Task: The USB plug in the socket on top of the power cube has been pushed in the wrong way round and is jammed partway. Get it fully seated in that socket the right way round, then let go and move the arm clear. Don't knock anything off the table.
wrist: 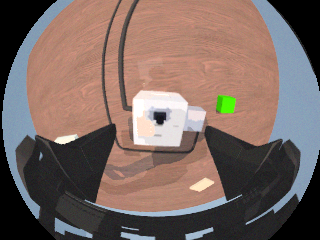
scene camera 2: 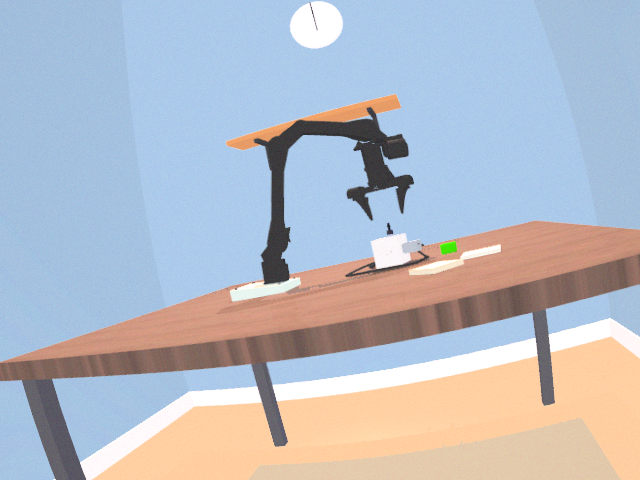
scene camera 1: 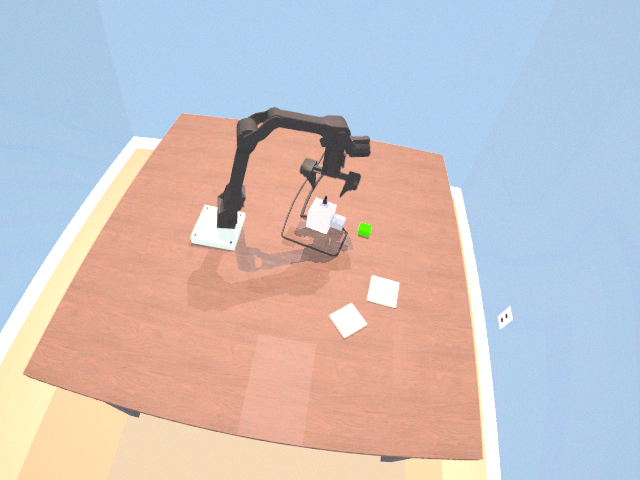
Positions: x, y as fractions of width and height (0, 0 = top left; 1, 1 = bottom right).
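There is a white power cube here, which I find at (scene camera 2: 0.61, 0.52) and again at (scene camera 1: 0.50, 0.46). As for my gripper (scene camera 2: 0.61, 0.45), which the wrist view shows too (wrist: 0.50, 0.54), it is open and holds nothing.
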